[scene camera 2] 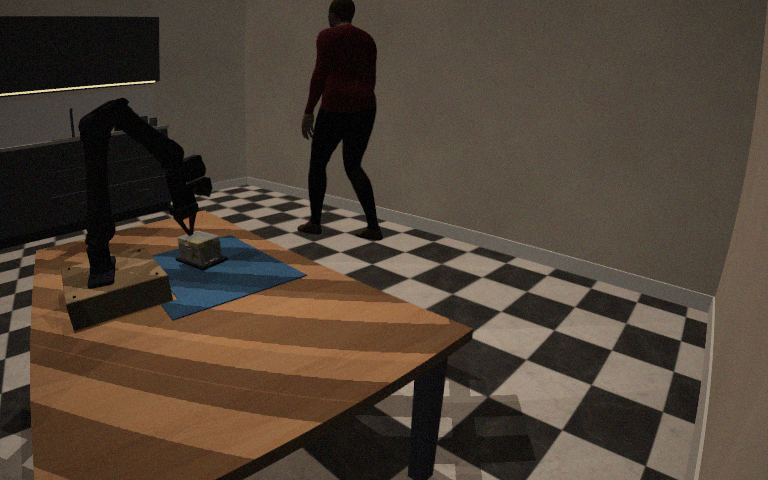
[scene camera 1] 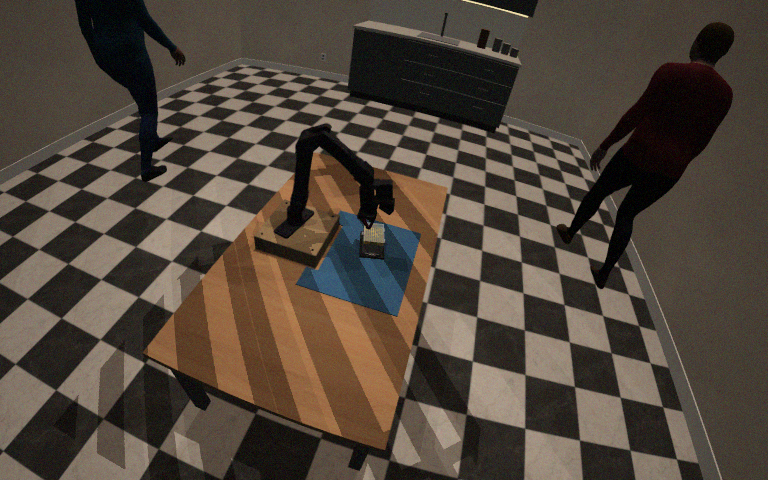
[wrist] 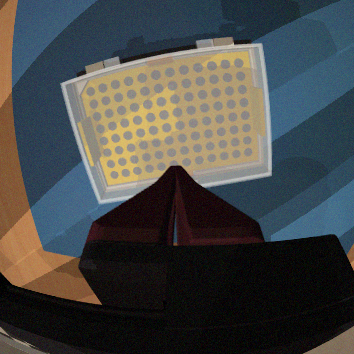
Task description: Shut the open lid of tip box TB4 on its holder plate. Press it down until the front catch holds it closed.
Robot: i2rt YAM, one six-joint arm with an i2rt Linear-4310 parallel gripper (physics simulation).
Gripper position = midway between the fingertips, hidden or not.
Observation:
My gripper [scene camera 2: 190,235] is shut, with nothing in its grasp. Further things: a clear lid [wrist: 207,109] and a blue mat [wrist: 300,199].
My gripper also shows in the wrist view [wrist: 175,174].

